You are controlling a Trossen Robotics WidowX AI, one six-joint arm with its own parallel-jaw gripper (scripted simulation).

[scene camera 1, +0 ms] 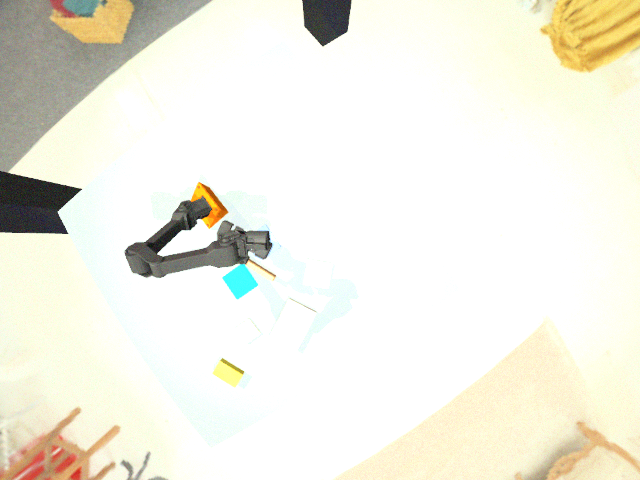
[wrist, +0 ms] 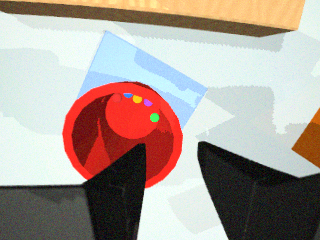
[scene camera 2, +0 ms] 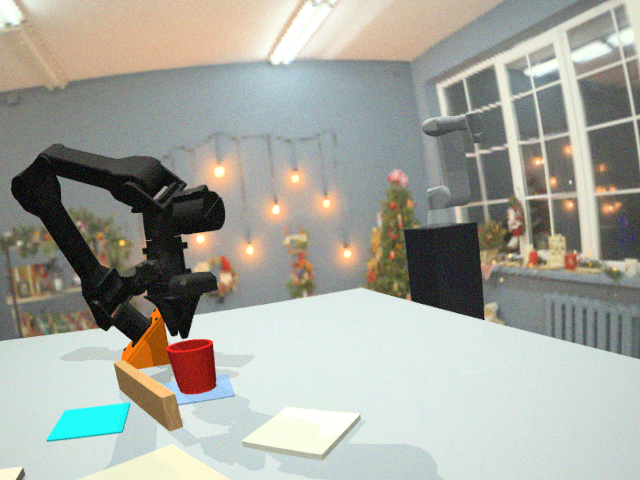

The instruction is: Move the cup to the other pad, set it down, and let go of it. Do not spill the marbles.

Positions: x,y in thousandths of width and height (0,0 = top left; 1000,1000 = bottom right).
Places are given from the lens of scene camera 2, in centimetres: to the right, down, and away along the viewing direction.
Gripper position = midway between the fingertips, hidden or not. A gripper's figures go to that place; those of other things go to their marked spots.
my gripper (scene camera 2: 280,703): -22, 15, 68
red cup (scene camera 2: 302,757): -18, 18, 63
